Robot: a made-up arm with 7 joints. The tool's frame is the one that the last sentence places.
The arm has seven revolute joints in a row. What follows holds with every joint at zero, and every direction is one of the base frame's. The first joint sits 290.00 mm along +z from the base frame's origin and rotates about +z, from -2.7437 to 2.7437 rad. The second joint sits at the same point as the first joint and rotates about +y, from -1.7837 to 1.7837 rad. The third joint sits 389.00 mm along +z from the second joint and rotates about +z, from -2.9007 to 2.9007 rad. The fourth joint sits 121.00 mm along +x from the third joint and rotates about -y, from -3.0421 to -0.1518 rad. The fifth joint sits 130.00 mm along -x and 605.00 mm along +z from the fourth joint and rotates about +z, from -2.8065 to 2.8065 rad. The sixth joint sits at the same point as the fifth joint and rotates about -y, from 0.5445 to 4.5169 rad. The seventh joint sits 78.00 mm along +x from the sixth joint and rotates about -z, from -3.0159 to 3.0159 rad. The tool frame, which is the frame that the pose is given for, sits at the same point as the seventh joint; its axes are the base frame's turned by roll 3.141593, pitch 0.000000 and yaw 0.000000 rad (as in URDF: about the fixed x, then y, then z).
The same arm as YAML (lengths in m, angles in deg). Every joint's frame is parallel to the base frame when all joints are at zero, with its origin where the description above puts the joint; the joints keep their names.
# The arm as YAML. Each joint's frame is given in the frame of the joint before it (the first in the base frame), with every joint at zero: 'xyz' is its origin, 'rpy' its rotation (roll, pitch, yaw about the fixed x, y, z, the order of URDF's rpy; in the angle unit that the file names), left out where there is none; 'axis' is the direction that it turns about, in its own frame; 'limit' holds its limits. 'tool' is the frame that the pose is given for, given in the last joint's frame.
units:
  length: m
  angle: deg
joints:
  - name: joint 1
    type: revolute
    origin:
      xyz: [0.0, 0.0, 0.29]
    axis: "+z"
    limit:
      lower: -157.2
      upper: 157.2
  - name: joint 2
    type: revolute
    origin:
      xyz: [0.0, 0.0, 0.0]
    axis: "+y"
    limit:
      lower: -102.2
      upper: 102.2
  - name: joint 3
    type: revolute
    origin:
      xyz: [0.0, 0.0, 0.389]
    axis: "+z"
    limit:
      lower: -166.2
      upper: 166.2
  - name: joint 4
    type: revolute
    origin:
      xyz: [0.121, 0.0, 0.0]
    axis: "-y"
    limit:
      lower: -174.3
      upper: -8.7
  - name: joint 5
    type: revolute
    origin:
      xyz: [-0.13, 0.0, 0.605]
    axis: "+z"
    limit:
      lower: -160.8
      upper: 160.8
  - name: joint 6
    type: revolute
    origin:
      xyz: [0.0, 0.0, 0.0]
    axis: "-y"
    limit:
      lower: 31.2
      upper: 258.8
  - name: joint 7
    type: revolute
    origin:
      xyz: [0.078, 0.0, 0.0]
    axis: "-z"
    limit:
      lower: -172.8
      upper: 172.8
tool:
  origin:
    xyz: [0.0, 0.0, 0.0]
    rpy: [-180.0, 0.0, 0.0]

